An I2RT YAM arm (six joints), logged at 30 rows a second.
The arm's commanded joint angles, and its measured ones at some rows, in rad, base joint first. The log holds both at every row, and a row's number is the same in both.
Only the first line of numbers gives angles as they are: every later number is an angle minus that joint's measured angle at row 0.
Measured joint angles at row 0:
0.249, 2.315, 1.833, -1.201, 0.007, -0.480
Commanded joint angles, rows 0 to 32:
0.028, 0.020, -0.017, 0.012, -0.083, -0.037
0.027, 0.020, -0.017, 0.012, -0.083, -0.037
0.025, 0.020, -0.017, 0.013, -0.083, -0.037
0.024, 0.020, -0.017, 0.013, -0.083, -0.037
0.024, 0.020, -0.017, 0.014, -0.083, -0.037
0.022, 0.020, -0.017, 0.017, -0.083, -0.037
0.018, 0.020, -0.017, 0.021, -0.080, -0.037
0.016, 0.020, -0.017, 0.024, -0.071, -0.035
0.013, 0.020, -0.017, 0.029, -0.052, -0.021
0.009, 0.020, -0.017, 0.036, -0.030, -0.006
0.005, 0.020, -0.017, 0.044, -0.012, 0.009
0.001, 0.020, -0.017, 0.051, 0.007, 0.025
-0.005, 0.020, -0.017, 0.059, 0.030, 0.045
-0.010, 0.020, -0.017, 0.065, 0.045, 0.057
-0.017, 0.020, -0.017, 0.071, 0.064, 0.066
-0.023, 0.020, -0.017, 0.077, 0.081, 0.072
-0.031, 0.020, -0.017, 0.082, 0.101, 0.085
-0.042, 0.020, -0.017, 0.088, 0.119, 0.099
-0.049, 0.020, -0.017, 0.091, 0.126, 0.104
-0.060, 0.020, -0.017, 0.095, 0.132, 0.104
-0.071, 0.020, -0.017, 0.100, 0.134, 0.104
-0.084, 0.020, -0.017, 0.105, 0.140, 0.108
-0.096, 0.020, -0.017, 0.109, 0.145, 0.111
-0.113, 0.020, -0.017, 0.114, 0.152, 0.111
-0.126, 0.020, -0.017, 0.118, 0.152, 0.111
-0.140, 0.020, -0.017, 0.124, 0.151, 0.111
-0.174, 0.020, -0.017, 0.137, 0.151, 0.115
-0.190, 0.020, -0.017, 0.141, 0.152, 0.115
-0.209, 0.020, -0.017, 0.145, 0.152, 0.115
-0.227, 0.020, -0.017, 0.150, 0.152, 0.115
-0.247, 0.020, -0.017, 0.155, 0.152, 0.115
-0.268, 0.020, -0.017, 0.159, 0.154, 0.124
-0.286, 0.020, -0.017, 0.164, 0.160, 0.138
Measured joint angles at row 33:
-0.212, -0.005, 0.000, 0.146, 0.065, 0.095
